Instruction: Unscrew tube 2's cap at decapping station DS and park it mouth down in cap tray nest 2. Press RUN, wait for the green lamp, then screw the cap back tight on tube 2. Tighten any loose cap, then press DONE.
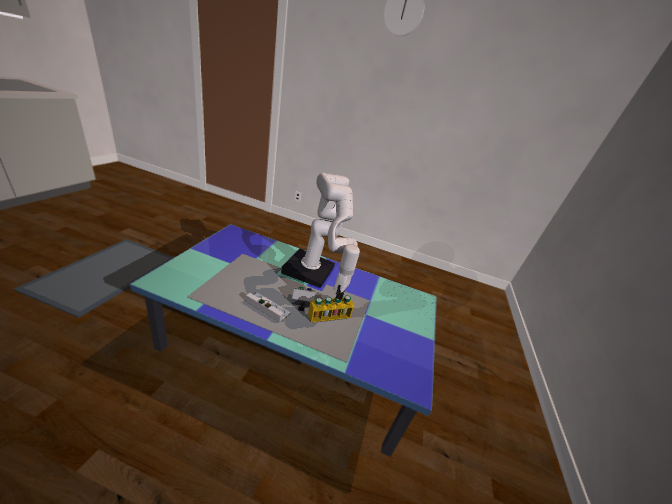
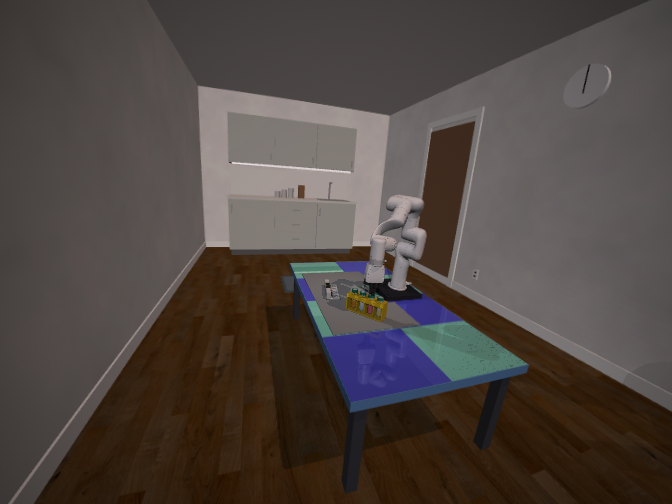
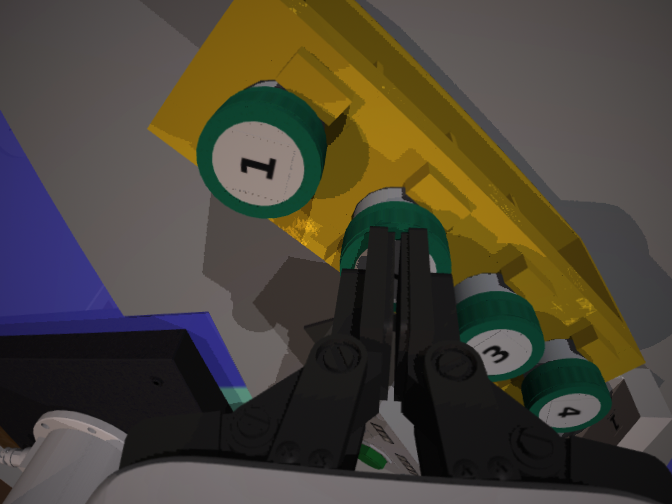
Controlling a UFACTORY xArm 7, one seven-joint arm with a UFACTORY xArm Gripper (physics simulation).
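A yellow rack (image 3: 434, 135) (image 1: 331, 313) (image 2: 367, 309) holds a row of tubes with green caps numbered 1 (image 3: 260, 154), 3 (image 3: 499, 336) and 4 (image 3: 567, 396). Tube 2's cap (image 3: 358, 238) sits on its tube between caps 1 and 3, and my fingers hide its number. My gripper (image 3: 398, 234) (image 1: 338, 296) (image 2: 371, 291) is shut and empty. Its closed fingertips point down at the top of tube 2's cap, close over it or touching it; I cannot tell which.
A long white unit (image 1: 265, 305) and a small white box (image 1: 301, 293) (image 2: 329, 290) lie on the grey mat (image 1: 336, 336) left of the rack. A white panel with a green patch (image 3: 374, 454) shows under my fingers. The arm's black base (image 1: 306, 269) stands behind, on the table (image 1: 390, 368).
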